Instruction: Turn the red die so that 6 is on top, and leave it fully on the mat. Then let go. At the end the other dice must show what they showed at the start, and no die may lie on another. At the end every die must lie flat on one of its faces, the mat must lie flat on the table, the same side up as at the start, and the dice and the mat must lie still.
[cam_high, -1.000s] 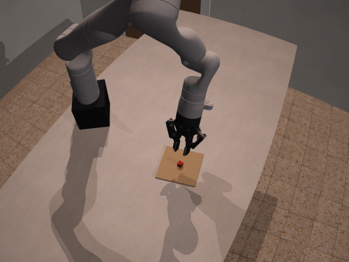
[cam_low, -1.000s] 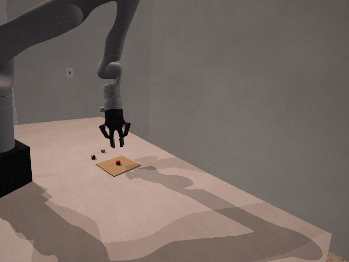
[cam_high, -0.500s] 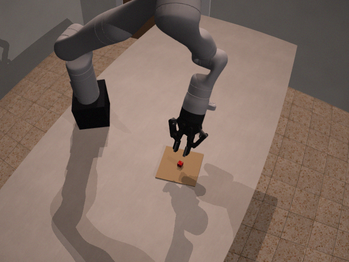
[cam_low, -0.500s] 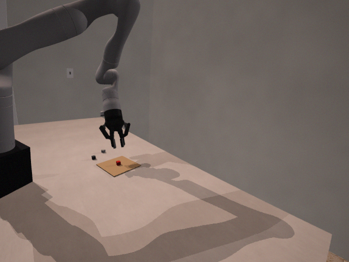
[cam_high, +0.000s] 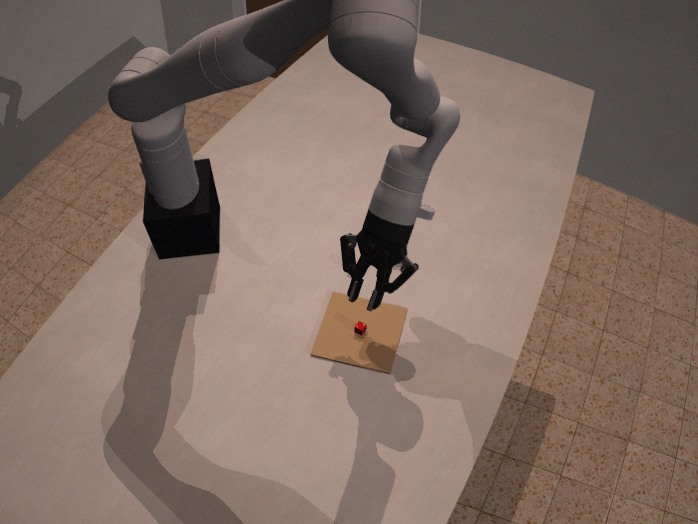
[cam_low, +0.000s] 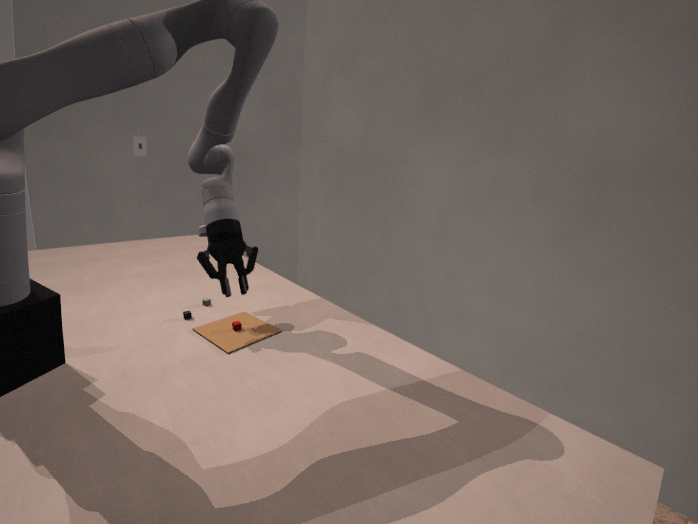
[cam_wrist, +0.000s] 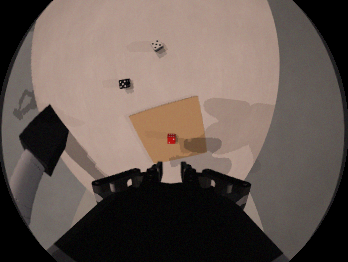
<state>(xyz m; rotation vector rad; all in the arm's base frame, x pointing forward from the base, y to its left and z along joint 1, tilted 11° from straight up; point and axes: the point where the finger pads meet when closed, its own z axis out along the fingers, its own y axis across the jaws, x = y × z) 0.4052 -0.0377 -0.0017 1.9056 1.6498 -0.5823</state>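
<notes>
My gripper is now 90 mm above the red die and 10 mm to the left of it. Round my hand: black die (120 mm to the left, 90 mm below, 70 mm behind); then grey die (170 mm to the left, 90 mm below); then tan mat (100 mm below, 10 mm to the right).
</notes>
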